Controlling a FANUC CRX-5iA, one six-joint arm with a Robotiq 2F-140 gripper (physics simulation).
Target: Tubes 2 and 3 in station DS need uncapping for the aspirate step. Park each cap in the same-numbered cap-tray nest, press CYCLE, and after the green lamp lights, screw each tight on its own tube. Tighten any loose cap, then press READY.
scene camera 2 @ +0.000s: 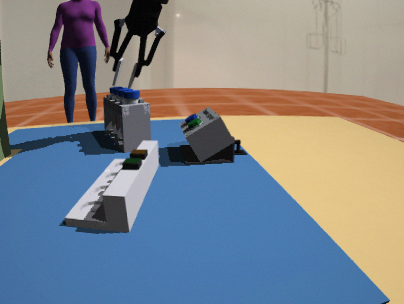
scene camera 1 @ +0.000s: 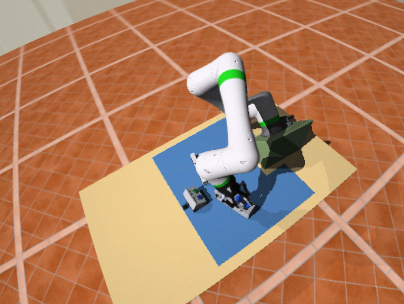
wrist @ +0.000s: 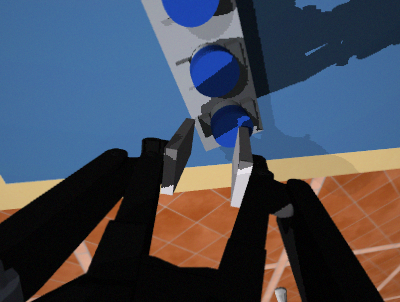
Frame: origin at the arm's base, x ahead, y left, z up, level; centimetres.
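Seen in the pictures: gripper, between the fingertips: [scene camera 2: 122, 86] [scene camera 1: 245, 206] [wrist: 214, 140]; arm's base, origin of its link: [scene camera 1: 273, 131].
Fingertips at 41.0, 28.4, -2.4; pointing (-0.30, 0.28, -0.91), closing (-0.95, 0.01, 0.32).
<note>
Pixels of each thing's top centre, then the offset from my fingertips to it, as dx, dy, dz. Level surfaces: height alone.
- grey rack, centre of its top: [wrist: 200, 32] [scene camera 2: 123, 96] [scene camera 1: 234, 196] +1.5, -7.9, -2.0
- white cap tray, centre of its top: [scene camera 2: 116, 155] [scene camera 1: 202, 164] +4.9, -37.7, -6.9
- tilted grey button box, centre of its top: [scene camera 2: 205, 111] [scene camera 1: 193, 194] +19.1, -21.2, -3.9
- blue mat, height of its surface: dz -12.3
- tan table, height of its surface: dz -12.6
A grey rack [scene camera 1: 248, 212] [scene camera 2: 136, 125] [wrist: 170, 35] holds a row of tubes with blue caps; three caps [wrist: 190, 7] [wrist: 215, 71] [wrist: 231, 125] show in the wrist view. Tube numbers are not readable. My gripper [scene camera 2: 124, 84] [wrist: 214, 140] is partly open and empty, tilted just above the rack. In the wrist view its right fingertip overlaps the end cap and its left fingertip is beside the rack; contact is unclear. The white cap tray [scene camera 2: 142, 187] has nests with no caps visible. Its green block [scene camera 2: 132, 163] looks dark. A tilted grey button box [scene camera 1: 196, 200] [scene camera 2: 210, 137] carries blue and green buttons.
The rack, tray and button box stand on a blue mat [scene camera 1: 220, 250] [scene camera 2: 225, 240] [wrist: 75, 90] on a tan table [scene camera 1: 135, 240] [scene camera 2: 350, 170]. A dark green angular panel [scene camera 1: 285, 142] stands near the arm's base. A person [scene camera 2: 78, 30] stands in the background behind the rack.
</note>
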